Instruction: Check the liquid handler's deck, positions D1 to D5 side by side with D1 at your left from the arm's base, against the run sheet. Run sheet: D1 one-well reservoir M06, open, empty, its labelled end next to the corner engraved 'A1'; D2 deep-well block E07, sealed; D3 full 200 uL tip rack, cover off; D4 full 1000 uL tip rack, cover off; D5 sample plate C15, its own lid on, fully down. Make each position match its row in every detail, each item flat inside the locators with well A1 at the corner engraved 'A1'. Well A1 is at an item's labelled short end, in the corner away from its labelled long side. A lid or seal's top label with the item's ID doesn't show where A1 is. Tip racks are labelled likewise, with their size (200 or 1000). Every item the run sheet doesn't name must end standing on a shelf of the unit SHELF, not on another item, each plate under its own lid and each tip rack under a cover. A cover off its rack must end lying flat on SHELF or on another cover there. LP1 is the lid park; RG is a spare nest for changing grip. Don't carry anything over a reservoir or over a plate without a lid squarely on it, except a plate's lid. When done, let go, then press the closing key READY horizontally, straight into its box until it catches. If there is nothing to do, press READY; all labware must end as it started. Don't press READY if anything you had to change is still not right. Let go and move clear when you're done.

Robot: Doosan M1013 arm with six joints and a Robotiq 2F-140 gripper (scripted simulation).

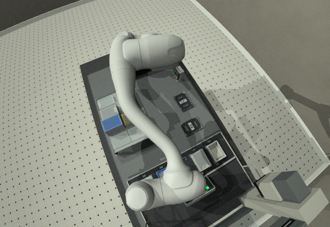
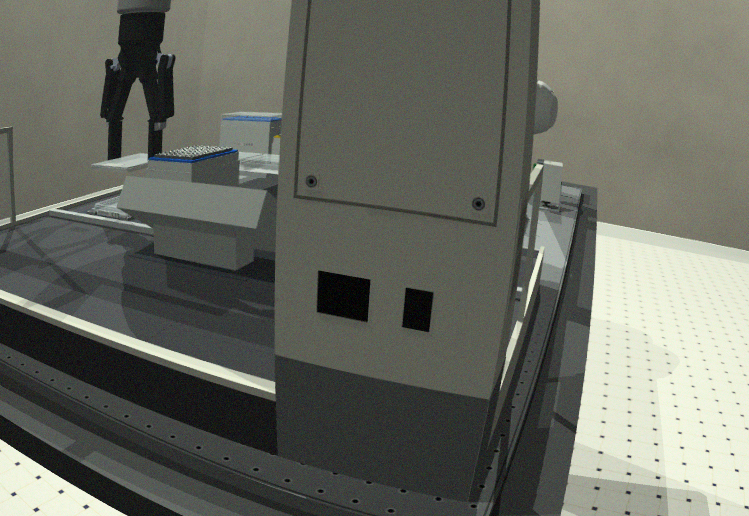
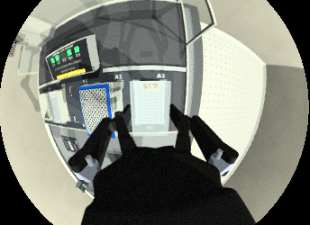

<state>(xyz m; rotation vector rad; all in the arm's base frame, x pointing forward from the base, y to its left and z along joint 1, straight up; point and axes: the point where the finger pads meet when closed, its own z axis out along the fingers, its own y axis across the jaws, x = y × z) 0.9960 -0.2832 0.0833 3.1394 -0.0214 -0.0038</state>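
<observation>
Now: the white well plate 90 mm below my hand. The rest, counted from my hand: flat lid 20 mm below; sealed deep-well block 370 mm to the left, 80 mm below; blue-rimmed tip rack 10 mm ahead, 130 mm to the left, 30 mm below.
</observation>
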